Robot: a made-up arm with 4 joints. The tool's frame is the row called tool. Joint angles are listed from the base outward.
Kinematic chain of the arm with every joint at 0, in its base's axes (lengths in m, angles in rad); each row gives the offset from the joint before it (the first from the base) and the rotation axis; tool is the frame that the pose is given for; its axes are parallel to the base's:
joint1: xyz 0 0 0.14 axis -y
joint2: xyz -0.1 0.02 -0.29 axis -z
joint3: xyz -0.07 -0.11 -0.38 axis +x
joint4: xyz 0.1 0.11 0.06 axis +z
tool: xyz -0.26 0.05 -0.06
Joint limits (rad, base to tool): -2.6..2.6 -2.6..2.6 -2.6..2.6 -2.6..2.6
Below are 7 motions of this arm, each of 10 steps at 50 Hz.
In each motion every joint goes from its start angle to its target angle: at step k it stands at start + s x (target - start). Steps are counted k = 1, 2, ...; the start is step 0. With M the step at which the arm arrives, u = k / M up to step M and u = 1 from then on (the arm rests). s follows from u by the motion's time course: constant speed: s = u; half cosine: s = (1 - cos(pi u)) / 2; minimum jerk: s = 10 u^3 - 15 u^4 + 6 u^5.
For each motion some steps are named. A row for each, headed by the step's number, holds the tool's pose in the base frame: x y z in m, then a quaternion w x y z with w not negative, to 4 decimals.
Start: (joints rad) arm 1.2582 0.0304 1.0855 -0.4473
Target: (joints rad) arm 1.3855 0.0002 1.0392 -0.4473
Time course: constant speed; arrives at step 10
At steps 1, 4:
1: 0.3312 0.0409 -0.2579 0.7344 0.5246 -0.4084 0.1364
4: 0.3478 0.0425 -0.2455 0.7305 0.5151 -0.4242 0.1449

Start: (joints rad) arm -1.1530 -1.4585 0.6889 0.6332
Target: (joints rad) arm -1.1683 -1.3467 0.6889 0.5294
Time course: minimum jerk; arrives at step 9
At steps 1, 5, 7, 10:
1: -0.6192 -0.2007 -0.1217 0.3225 0.7031 0.3712 0.5137
5: -0.6236 -0.2104 -0.0873 0.3638 0.6882 0.4000 0.4838
7: -0.6259 -0.2141 -0.0682 0.3853 0.6793 0.4153 0.4665
10: -0.6264 -0.2149 -0.0636 0.3903 0.6771 0.4189 0.4623

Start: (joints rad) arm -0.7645 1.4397 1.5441 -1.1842
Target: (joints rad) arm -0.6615 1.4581 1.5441 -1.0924
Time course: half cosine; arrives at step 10
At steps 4, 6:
4: -0.3528 0.0372 0.0499 0.2159 0.3987 -0.0268 -0.8909
6: -0.3516 0.0451 0.0378 0.2268 0.4119 -0.0386 -0.8817

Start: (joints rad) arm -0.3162 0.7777 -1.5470 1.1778
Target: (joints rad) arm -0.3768 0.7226 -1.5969 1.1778
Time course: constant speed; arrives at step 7
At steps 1, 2, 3, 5, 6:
1: -0.4257 0.0203 -0.3065 0.5952 -0.3656 0.6852 0.2063
2: -0.4291 0.0196 -0.3029 0.5892 -0.3680 0.6878 0.2107
3: -0.4324 0.0189 -0.2994 0.5831 -0.3704 0.6903 0.2151
5: -0.4389 0.0175 -0.2922 0.5709 -0.3751 0.6952 0.2239
6: -0.4421 0.0169 -0.2886 0.5648 -0.3774 0.6975 0.2283

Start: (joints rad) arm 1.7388 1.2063 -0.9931 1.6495
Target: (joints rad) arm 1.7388 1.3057 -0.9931 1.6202
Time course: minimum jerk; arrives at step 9
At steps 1, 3, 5, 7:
1: 0.5811 -0.0493 -0.0463 0.9138 -0.1908 -0.3511 0.0726
3: 0.5815 -0.0442 -0.0480 0.9157 -0.1803 -0.3526 0.0680
5: 0.5823 -0.0341 -0.0510 0.9191 -0.1594 -0.3554 0.0589
7: 0.5829 -0.0257 -0.0530 0.9216 -0.1424 -0.3573 0.0515

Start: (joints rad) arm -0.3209 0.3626 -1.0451 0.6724
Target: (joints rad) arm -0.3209 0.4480 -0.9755 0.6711
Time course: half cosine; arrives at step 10
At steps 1, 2, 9, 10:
1: -0.5235 -0.0158 -0.3804 0.8063 -0.4061 0.3807 0.2003
2: -0.5237 -0.0145 -0.3803 0.8078 -0.4039 0.3812 0.1975
9: -0.5261 0.0027 -0.3802 0.8264 -0.3771 0.3857 0.1615
10: -0.5261 0.0032 -0.3802 0.8269 -0.3764 0.3858 0.1605

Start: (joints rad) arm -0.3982 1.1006 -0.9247 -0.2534
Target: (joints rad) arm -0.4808 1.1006 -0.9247 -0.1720
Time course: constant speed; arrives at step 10
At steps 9, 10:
9: -0.5452 0.2196 -0.5183 0.6514 -0.5137 0.3606 -0.4264
10: -0.5512 0.2197 -0.5117 0.6516 -0.5140 0.3654 -0.4216

